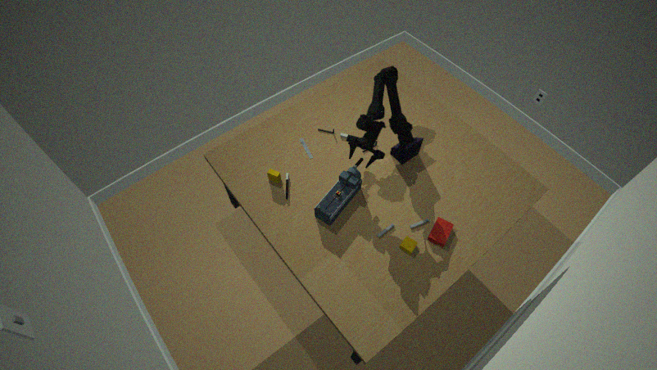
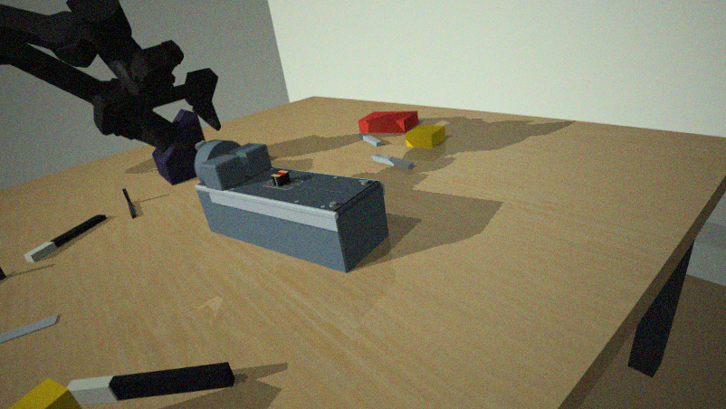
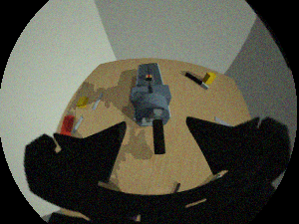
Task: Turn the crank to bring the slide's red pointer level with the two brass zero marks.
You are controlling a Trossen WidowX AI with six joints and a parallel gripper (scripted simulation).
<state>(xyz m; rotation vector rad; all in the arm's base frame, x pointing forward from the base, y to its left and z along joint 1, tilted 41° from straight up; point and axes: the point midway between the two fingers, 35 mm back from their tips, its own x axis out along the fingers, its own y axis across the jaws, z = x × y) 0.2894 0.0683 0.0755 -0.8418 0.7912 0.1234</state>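
The dark crank handle lies 20 mm behind my gripper tip, 10 mm to the right of it and 10 mm below it. Round my gripper tip: red pointer (150 mm ahead, 70 mm to the left, 50 mm below); red block (170 mm behind, 460 mm to the left, 120 mm below); grey bar (120 mm ahead, 300 mm to the right, 130 mm below).
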